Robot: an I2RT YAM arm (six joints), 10 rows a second.
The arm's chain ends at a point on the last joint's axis. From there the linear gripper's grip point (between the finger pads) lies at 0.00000 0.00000 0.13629 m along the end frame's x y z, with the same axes.
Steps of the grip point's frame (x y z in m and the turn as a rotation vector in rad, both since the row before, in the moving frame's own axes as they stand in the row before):
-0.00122 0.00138 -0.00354 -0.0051 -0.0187 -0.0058
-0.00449 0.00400 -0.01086 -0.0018 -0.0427 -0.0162
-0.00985 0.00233 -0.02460 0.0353 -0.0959 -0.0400
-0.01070 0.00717 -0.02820 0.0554 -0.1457 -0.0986
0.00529 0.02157 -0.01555 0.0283 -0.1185 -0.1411
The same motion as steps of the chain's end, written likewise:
0.00133 0.00068 -0.00351 -0.0051 -0.0187 -0.0058
0.00133 0.00371 -0.01074 -0.0018 -0.0427 -0.0162
0.00329 0.00687 -0.02389 0.0353 -0.0959 -0.0400
0.00942 0.01370 -0.02655 0.0554 -0.1457 -0.0986
0.02162 0.02427 -0.01454 0.0283 -0.1185 -0.1411

